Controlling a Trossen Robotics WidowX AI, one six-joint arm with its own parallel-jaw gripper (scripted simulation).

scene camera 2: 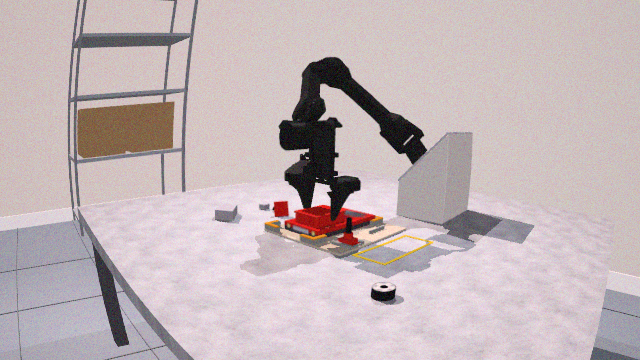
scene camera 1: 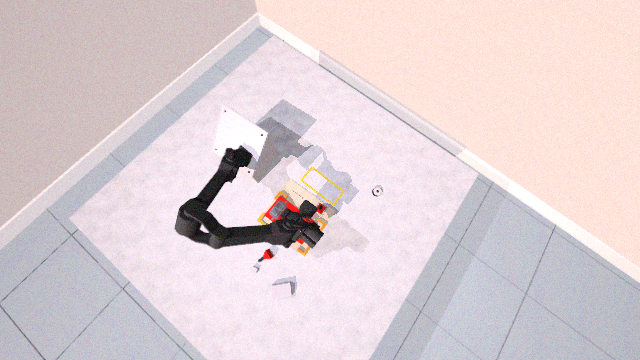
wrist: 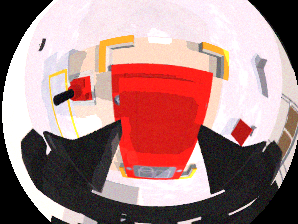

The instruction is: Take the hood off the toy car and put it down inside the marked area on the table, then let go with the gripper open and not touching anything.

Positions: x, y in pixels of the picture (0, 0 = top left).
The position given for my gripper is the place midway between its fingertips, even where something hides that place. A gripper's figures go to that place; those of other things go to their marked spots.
Labels:
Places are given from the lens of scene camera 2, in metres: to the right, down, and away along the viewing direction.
my gripper point(scene camera 2: 319, 217): 0.00, 0.08, 1.00
red hood point(scene camera 2: 318, 216): 0.00, 0.08, 0.94

